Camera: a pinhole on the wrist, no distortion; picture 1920 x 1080 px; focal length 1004.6 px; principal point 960.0 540.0 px. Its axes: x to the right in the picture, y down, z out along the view. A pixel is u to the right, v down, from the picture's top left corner.
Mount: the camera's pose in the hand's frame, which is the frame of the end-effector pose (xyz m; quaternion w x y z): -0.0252 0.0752 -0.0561 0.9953 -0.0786 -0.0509 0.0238
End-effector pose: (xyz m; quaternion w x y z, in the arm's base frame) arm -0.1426 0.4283 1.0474 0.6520 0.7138 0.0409 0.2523
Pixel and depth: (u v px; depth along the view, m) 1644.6 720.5 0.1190
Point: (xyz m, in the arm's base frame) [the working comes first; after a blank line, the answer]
In the camera's frame: 0.0811 0.0214 0.1190

-0.1113 0.3677 1.1722
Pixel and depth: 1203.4 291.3 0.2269
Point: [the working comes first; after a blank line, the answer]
In the camera's frame: 0.0550 -0.0562 0.2269

-0.0766 0.2580 1.1007
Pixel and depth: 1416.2 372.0 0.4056
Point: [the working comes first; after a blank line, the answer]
In the camera's frame: 0.1842 -0.0678 0.4056

0.0914 0.1243 1.1523
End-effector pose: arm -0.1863 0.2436 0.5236 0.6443 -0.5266 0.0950 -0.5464
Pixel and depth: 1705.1 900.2 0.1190
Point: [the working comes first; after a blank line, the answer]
In the camera's frame: 0.0883 0.0427 0.1190

-0.0391 0.2194 0.4623
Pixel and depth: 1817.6 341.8 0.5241
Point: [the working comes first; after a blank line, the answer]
In the camera's frame: 0.4474 -0.1034 0.5241

0.3651 0.2337 0.8507
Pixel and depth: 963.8 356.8 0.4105
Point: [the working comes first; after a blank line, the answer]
In the camera's frame: 0.0016 -0.0749 0.4105

0.0789 0.4916 0.5976
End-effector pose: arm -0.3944 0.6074 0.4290 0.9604 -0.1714 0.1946 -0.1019
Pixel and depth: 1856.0 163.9 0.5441
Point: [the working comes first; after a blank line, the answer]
In the camera's frame: 0.4853 -0.2037 0.5441

0.2003 0.6481 0.7795
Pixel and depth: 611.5 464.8 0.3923
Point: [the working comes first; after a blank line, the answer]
In the camera's frame: -0.1361 -0.0294 0.3923

-0.4317 0.8441 0.7379
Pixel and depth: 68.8 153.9 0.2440
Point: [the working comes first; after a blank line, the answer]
In the camera's frame: -0.2165 -0.0938 0.2440

-0.5578 0.7352 0.6683
